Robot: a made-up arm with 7 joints. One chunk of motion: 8 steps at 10 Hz.
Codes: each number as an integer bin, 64 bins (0 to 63) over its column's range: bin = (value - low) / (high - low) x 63, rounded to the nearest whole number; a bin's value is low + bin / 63 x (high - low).
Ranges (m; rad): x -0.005..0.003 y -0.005..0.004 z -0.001..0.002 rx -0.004..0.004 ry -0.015..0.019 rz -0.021..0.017
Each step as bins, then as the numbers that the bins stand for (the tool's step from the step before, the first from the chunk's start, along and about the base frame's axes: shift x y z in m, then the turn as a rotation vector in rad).
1 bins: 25 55 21 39 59 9
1 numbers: -0.00183 0.00286 0.00000 0.00095 0.01684 -0.01557
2 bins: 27 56 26 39 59 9
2 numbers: -0.00157 0.00300 0.00024 0.00095 0.01684 -0.01557
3 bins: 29 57 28 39 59 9
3 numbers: -0.00132 0.00314 0.00033 0.00095 0.01684 -0.01557
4 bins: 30 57 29 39 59 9
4 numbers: -0.00119 0.00314 0.00038 0.00095 0.01684 -0.01557
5 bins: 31 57 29 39 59 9
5 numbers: -0.00106 0.00314 0.00038 0.00095 0.01684 -0.01557
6 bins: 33 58 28 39 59 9
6 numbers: -0.00081 0.00329 0.00033 0.00095 0.01684 -0.01557
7 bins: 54 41 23 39 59 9
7 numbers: 0.00186 0.00086 0.00010 0.00095 0.01684 -0.01557
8 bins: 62 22 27 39 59 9
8 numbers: 0.00287 -0.00186 0.00029 0.00095 0.01684 -0.01557
